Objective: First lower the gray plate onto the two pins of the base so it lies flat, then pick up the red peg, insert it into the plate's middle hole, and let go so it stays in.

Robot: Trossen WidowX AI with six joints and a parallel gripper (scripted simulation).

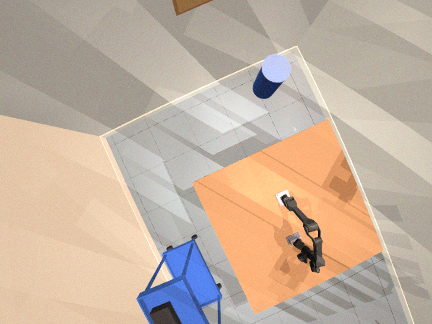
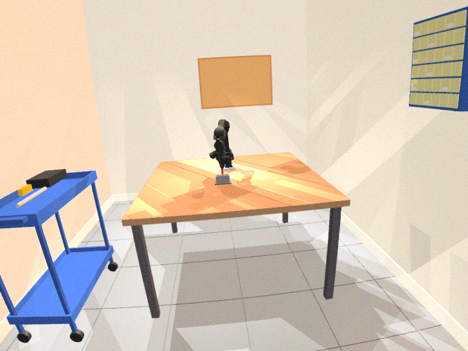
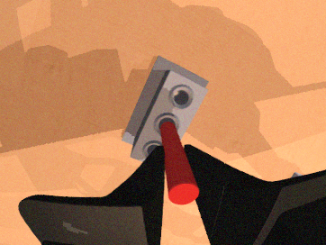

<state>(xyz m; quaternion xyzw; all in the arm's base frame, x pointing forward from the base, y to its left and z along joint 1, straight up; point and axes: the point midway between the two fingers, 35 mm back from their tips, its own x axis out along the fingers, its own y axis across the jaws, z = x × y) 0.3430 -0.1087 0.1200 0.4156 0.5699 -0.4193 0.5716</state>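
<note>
The gray plate lies 60 mm below my gripper tip.
</note>
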